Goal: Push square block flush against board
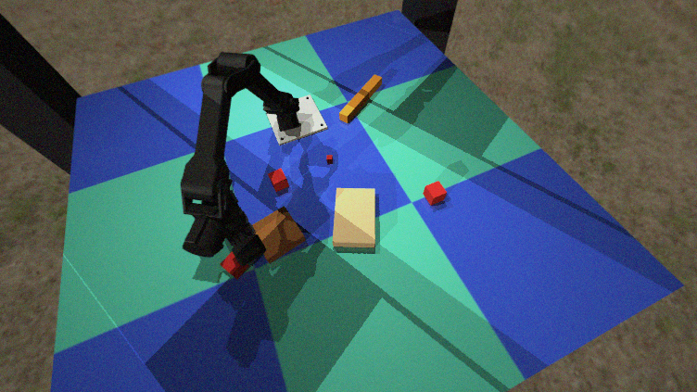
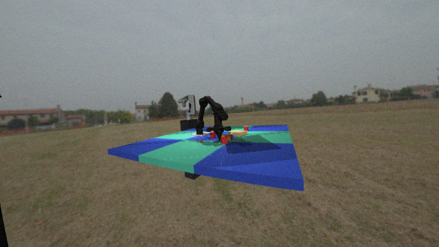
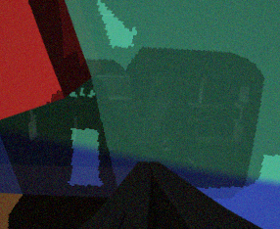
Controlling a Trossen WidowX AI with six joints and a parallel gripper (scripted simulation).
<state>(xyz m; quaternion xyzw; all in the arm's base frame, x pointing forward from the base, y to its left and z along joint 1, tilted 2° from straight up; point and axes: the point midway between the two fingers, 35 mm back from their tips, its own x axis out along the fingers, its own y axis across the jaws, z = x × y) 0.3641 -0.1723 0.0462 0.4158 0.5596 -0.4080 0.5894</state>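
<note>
My gripper tip is 1 cm short of the brown square block, 8 cm to the right of it and 1 cm below it. The rest, counted from my gripper tip: tan board: 2 cm ahead, 28 cm to the left, 1 cm above; orange bar: 39 cm behind, 43 cm to the left, 1 cm above.
</note>
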